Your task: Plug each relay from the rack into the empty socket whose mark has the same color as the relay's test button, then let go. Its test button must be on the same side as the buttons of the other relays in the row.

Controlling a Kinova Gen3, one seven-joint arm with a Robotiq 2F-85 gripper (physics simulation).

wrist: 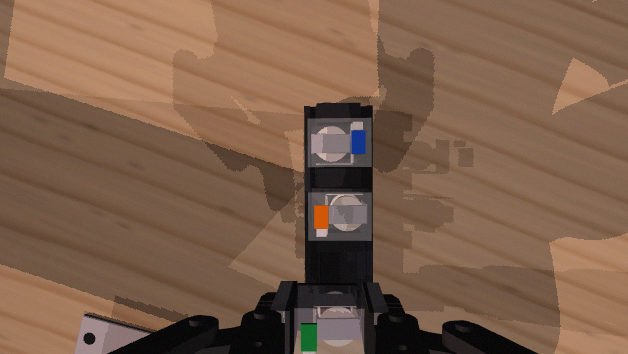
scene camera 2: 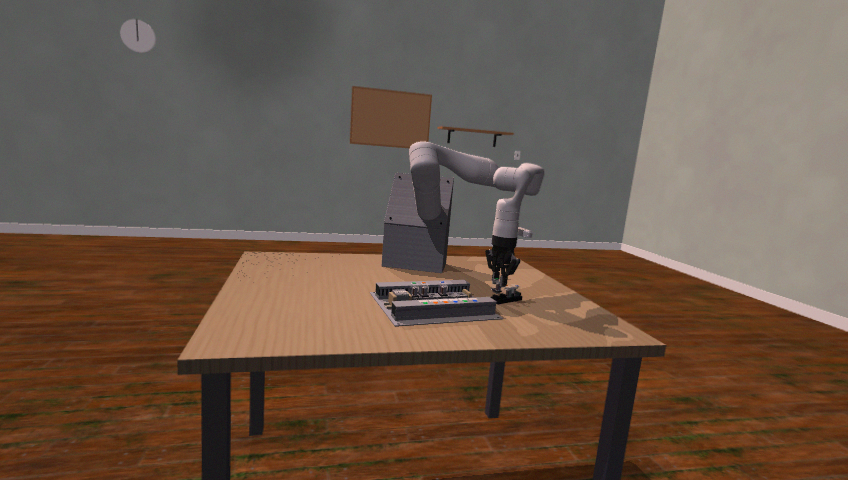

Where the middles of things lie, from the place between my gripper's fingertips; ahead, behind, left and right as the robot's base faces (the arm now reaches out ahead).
My hand is 4 cm to the right of the black rack (wrist: 325, 261) and 4 cm above it.
